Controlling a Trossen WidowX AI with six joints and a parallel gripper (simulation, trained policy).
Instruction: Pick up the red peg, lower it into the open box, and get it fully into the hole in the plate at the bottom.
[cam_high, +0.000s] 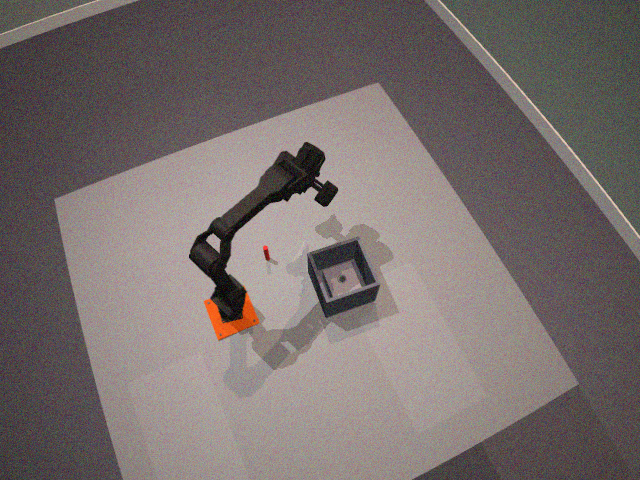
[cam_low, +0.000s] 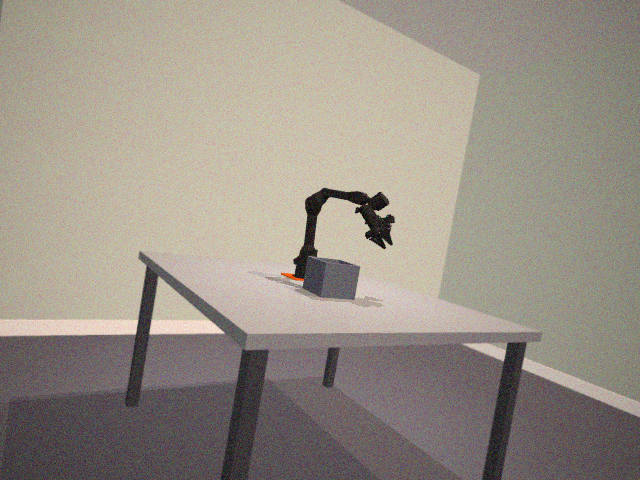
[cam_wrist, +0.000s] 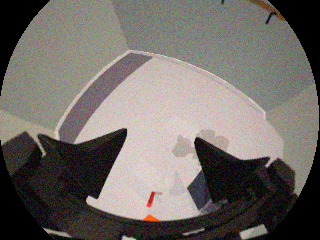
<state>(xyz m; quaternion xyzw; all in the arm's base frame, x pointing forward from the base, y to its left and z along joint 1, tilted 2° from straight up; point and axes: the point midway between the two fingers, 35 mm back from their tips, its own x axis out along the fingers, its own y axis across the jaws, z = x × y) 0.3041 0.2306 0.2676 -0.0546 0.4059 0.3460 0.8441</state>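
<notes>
Now: the red peg 19 cm below my gripper tip, 18 cm behind it and 11 cm to the right of it. The rest, counted from my gripper tip: pale plate 26 cm to the right, 18 cm below, 2 cm ahead.
</notes>
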